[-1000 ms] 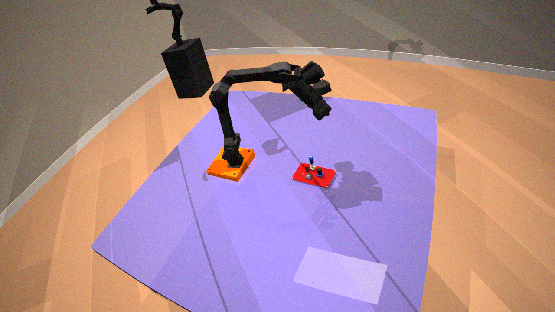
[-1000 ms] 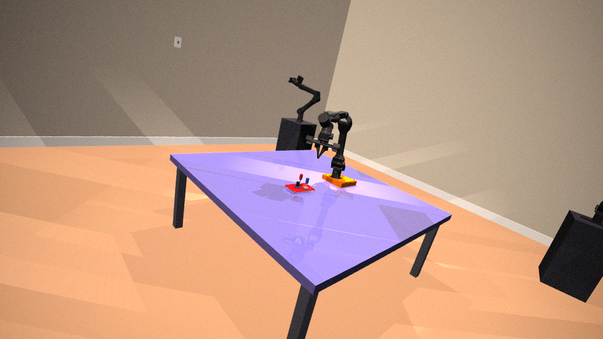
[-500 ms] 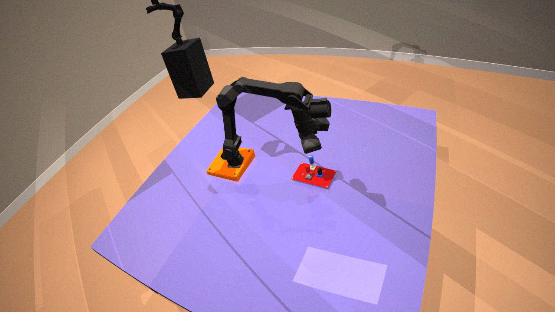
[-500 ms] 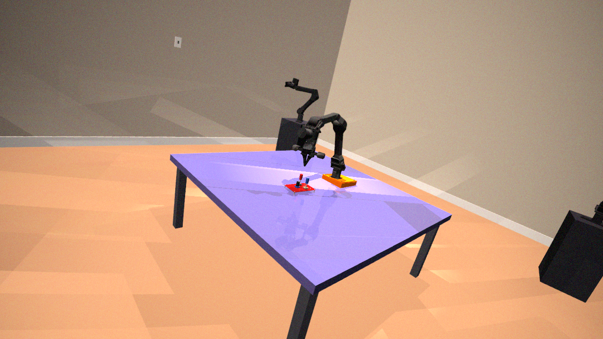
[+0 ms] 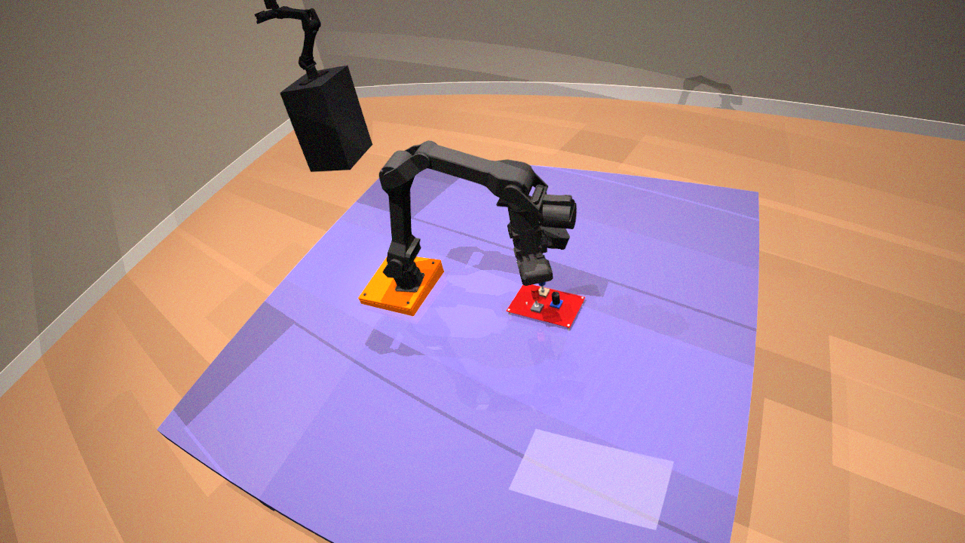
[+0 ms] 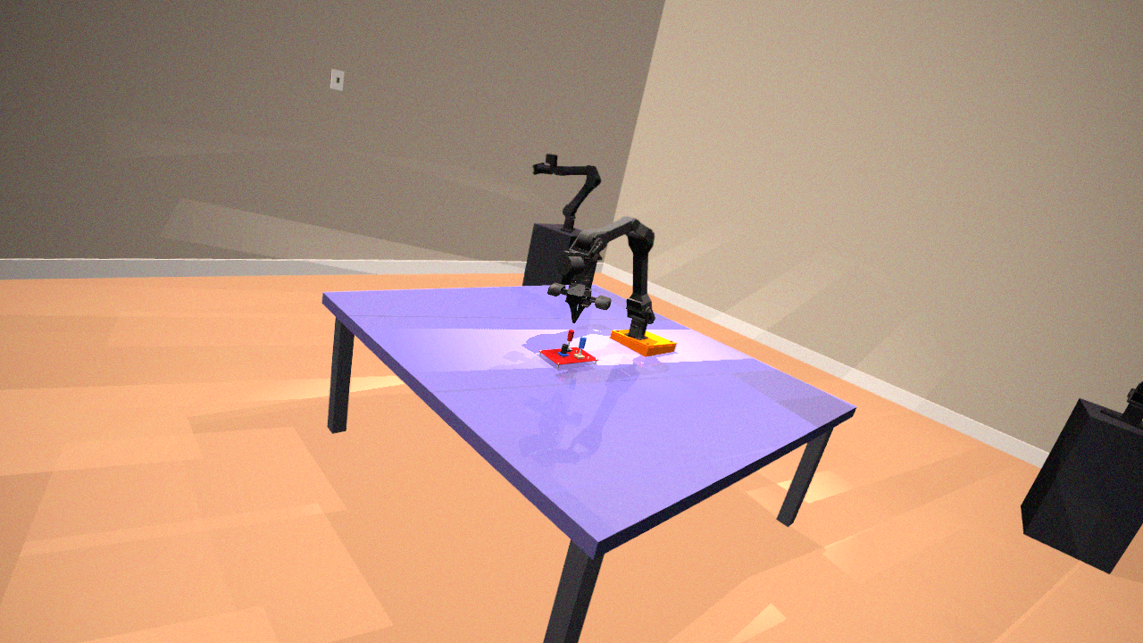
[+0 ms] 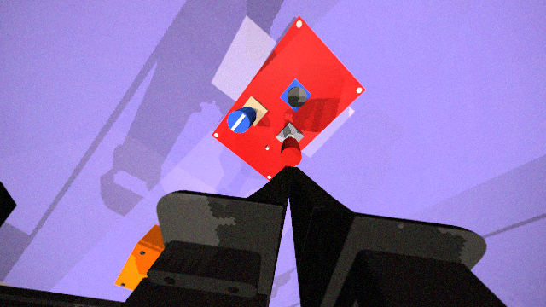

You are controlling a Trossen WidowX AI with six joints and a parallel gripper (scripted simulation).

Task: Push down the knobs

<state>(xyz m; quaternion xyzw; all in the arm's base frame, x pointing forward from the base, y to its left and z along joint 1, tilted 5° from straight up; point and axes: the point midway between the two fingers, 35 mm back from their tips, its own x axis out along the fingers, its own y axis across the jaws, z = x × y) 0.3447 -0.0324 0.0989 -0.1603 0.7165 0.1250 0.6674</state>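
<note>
Right now my gripper tip is 60 mm above the grey potentiometer. From my gripper tip the other things lie so: potentiometer with blue knob: 50 mm to the left, 60 mm below.
</note>
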